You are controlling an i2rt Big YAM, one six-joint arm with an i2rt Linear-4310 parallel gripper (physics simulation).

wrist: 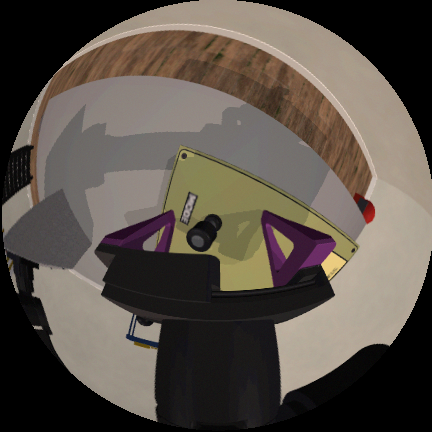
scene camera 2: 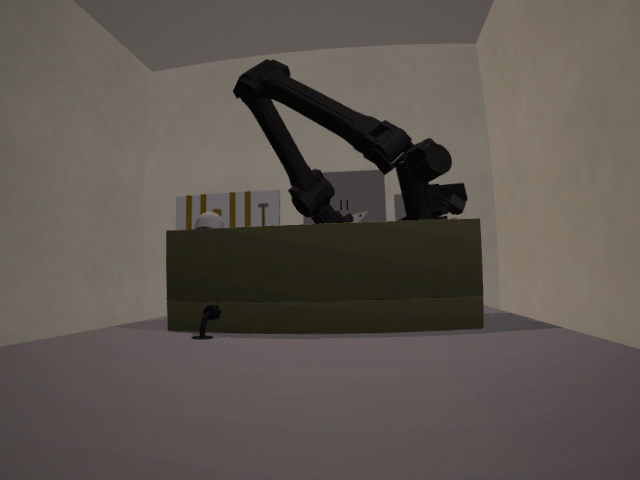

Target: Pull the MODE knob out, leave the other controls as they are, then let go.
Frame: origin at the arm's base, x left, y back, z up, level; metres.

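Seen in the pictures: gripper, between the fingertips: (wrist: 217,214).
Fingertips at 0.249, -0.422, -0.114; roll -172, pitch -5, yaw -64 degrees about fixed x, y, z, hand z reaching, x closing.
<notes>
A point is followed by its place in that frame, as x, y, z.
The black MODE knob (wrist: 201,238) @(0.234, -0.410, -0.085) stands up from the yellow-green panel (wrist: 270,200) @(0.287, -0.464, -0.111) in the wrist view, beside its white MODE label (wrist: 188,208) @(0.229, -0.393, -0.141). My gripper (wrist: 217,214) @(0.249, -0.422, -0.114) is open, with its two purple fingers wide apart. The knob shows between the fingers, nearer the left one, and neither finger appears to touch it. The lower part of the panel and its other controls are hidden behind the gripper body. In scene camera 2 the fingertips and the panel are hidden behind the table's edge.
The panel rests on a grey surface (wrist: 125,100) @(0.342, -0.204, -0.217) with a wooden strip (wrist: 165,55) behind it. A dark grey block shape (wrist: 50,232) @(0.042, -0.077, -0.119) is at the left and a red round object (wrist: 369,211) at the right. A white dome (scene camera 2: 209,220) @(-0.120, -0.613, -0.034) stands on the green bench (scene camera 2: 320,263) @(0.068, -0.625, -0.110).
</notes>
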